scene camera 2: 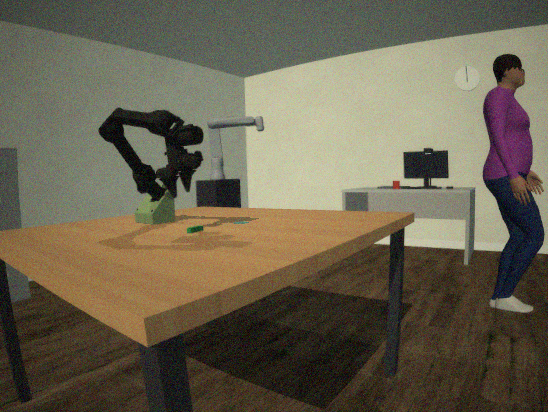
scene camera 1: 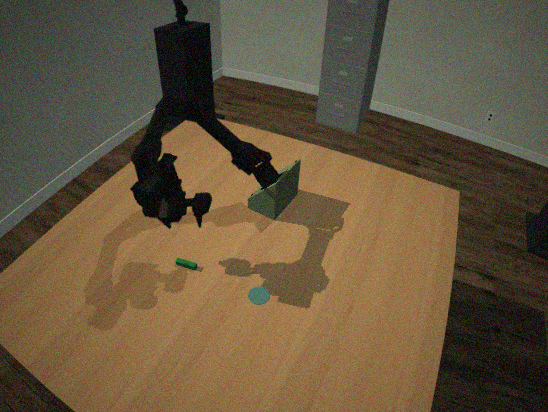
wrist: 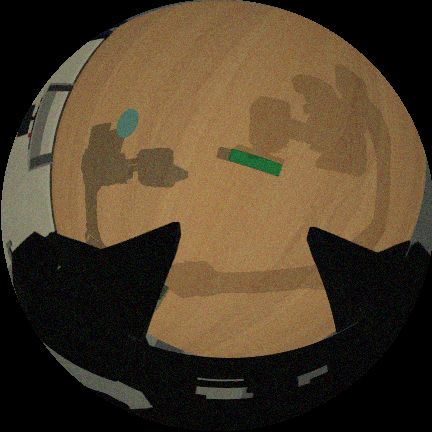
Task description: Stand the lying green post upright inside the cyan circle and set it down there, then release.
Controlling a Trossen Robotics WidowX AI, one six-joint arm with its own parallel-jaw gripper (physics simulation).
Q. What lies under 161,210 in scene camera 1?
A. The gripper.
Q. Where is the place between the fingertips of the gripper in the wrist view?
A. At 248,231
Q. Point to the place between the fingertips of the gripper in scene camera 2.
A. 181,194
